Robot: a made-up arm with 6 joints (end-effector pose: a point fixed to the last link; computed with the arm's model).
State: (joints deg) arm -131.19 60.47 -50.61 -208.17 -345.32 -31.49
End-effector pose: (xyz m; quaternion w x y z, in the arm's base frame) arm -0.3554 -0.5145 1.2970 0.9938 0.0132 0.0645 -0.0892
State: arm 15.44 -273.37 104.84 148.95 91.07 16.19
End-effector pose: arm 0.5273 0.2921 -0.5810 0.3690 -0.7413 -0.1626 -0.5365
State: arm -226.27 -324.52 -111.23 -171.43 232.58 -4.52
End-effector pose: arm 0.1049 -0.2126 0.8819 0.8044 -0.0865 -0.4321 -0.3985
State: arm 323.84 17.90 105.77 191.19 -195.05 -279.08
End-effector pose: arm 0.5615 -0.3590 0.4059 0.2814 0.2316 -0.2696 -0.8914
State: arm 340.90 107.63 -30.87 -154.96 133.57 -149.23
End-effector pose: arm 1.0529 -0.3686 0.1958 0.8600 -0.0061 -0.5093 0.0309
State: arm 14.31 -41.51 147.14 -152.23 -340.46 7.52
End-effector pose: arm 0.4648 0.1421 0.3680 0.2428 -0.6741 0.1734 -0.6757
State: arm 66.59 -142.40 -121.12 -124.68 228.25 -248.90
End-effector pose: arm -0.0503 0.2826 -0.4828 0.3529 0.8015 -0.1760 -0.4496
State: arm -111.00 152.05 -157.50 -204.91 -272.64 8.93
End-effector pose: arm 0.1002 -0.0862 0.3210 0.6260 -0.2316 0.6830 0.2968
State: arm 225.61 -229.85 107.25 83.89 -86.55 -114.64
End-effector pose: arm 0.0256 0.2043 -0.6659 0.6298 -0.3272 -0.6737 -0.2059
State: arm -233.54 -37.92 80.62 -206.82 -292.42 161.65
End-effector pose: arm -0.1424 -0.0156 1.2614 0.6649 0.1422 -0.2447 0.6912
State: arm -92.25 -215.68 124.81 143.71 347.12 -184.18
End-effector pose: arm 0.0489 0.5553 -0.3336 0.3488 -0.2395 -0.6002 -0.6788
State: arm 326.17 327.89 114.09 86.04 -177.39 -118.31
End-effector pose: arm 0.2174 -0.0948 0.6920 0.3044 -0.7523 0.0474 0.5824
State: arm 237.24 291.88 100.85 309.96 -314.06 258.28
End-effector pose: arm -0.0316 0.0372 1.0071 0.6541 -0.1527 -0.5558 0.4897
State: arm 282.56 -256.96 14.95 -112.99 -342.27 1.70
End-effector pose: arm 0.2978 -1.3323 -0.4102 0.1639 0.1676 -0.8018 0.5497
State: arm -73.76 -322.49 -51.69 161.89 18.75 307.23
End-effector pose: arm 0.0887 -0.0618 1.4345 0.9165 -0.2741 0.0572 0.2856
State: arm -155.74 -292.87 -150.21 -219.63 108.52 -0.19
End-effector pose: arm 0.1942 -0.0845 0.3007 0.0240 0.1252 -0.9306 0.3432
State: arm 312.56 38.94 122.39 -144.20 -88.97 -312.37
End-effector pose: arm 0.4265 -0.2378 -0.1605 0.2472 -0.3915 0.6965 0.5483
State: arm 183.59 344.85 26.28 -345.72 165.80 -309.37
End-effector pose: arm 0.0081 -0.0606 1.2188 0.0364 0.9579 -0.2846 -0.0112
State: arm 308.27 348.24 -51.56 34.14 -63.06 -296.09
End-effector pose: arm -0.5845 0.6798 0.9367 0.3976 -0.7225 -0.4538 0.3376
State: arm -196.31 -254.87 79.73 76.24 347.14 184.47
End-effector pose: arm -0.4792 0.1275 -0.9243 0.0448 -0.7415 -0.6619 -0.1002
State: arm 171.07 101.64 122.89 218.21 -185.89 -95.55
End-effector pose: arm -0.1993 -0.0083 -0.3975 0.2793 0.3549 -0.2186 -0.8650
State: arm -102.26 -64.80 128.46 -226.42 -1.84 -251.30
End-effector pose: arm -0.0147 -0.2851 0.7656 0.2942 0.0624 -0.5332 0.7907
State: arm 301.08 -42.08 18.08 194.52 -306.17 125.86
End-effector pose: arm -0.4279 0.7382 1.2546 0.5275 0.0065 -0.6239 -0.5765
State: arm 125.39 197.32 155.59 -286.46 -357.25 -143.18
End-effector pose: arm 0.1158 -0.2639 0.4592 0.8831 0.0576 -0.0156 0.4655
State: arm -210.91 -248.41 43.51 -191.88 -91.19 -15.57
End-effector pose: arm -0.5981 0.3418 -0.8192 0.5343 0.0569 0.8327 -0.1339
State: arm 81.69 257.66 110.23 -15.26 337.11 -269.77
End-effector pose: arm -0.1417 -0.4976 0.8844 0.1969 -0.0448 -0.1264 0.9712
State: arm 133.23 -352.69 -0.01 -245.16 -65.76 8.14
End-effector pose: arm -0.0964 0.2420 1.4810 0.4836 -0.4646 -0.3239 -0.6674
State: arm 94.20 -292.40 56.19 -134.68 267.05 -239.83
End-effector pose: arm -0.2529 1.0485 -0.1572 0.3876 0.8304 -0.2966 -0.2689
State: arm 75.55 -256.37 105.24 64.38 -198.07 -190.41
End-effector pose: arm -0.0274 0.2926 -0.4920 0.0418 0.0864 -0.2095 -0.9731
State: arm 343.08 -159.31 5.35 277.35 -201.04 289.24
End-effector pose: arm -0.4426 0.1217 -0.9230 0.9605 0.2203 0.1486 -0.0830
